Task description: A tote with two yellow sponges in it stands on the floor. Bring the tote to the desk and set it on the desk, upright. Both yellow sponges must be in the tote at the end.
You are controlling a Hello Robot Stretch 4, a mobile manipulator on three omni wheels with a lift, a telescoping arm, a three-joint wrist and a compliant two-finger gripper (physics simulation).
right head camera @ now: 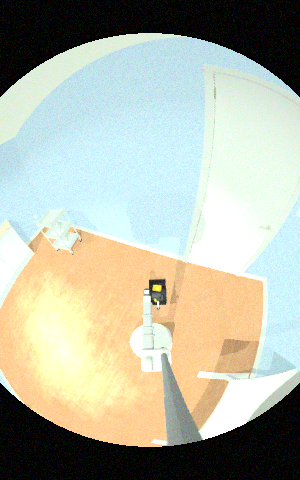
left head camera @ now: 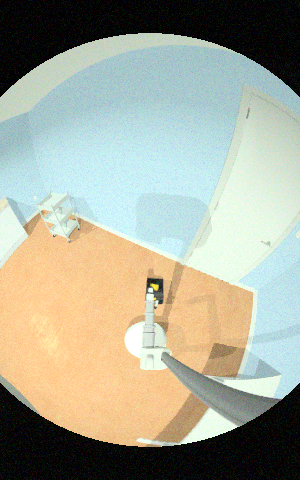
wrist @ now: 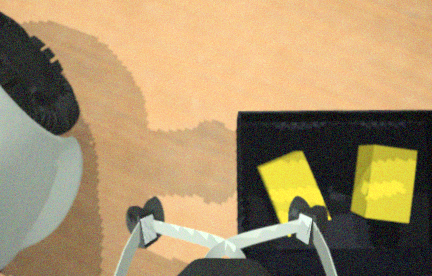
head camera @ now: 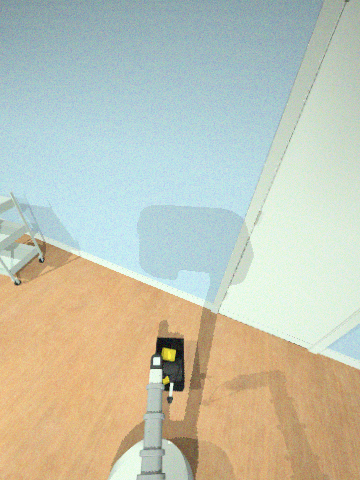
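Observation:
A black tote is visible in the pictures, as is the gripper.

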